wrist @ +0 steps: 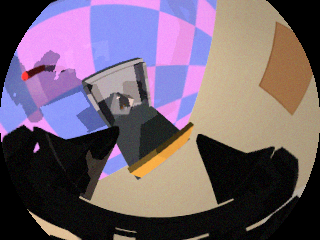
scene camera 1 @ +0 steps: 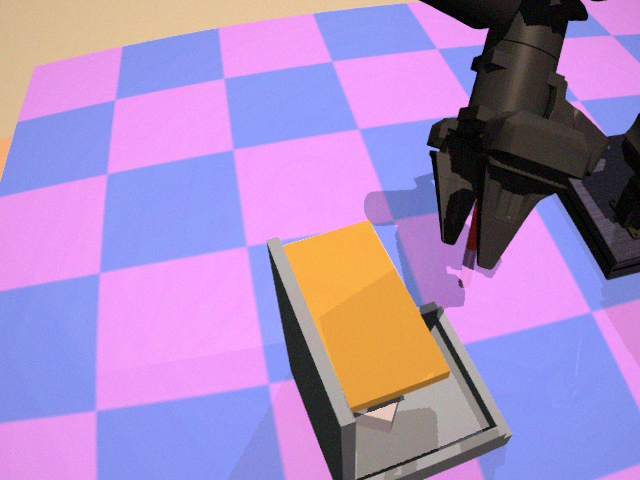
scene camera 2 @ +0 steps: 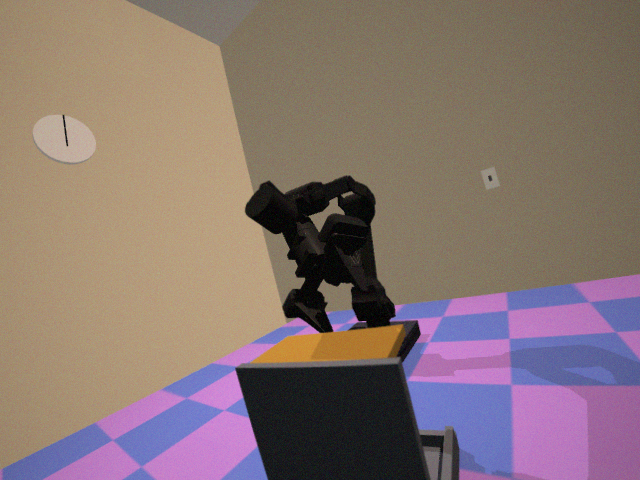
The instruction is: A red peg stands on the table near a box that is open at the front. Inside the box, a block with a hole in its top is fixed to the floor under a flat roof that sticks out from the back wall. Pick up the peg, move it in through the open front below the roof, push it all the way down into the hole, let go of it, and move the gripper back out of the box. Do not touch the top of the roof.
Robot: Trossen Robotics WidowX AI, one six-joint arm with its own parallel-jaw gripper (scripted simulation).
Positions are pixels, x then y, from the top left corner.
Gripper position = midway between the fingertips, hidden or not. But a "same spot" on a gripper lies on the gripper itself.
gripper: wrist 159, 134; scene camera 1; scene camera 2
same spot on orange roof: [scene camera 1: 380, 347] = [scene camera 2: 360, 342]
same spot on gripper: [scene camera 1: 507, 190] = [scene camera 2: 345, 254]
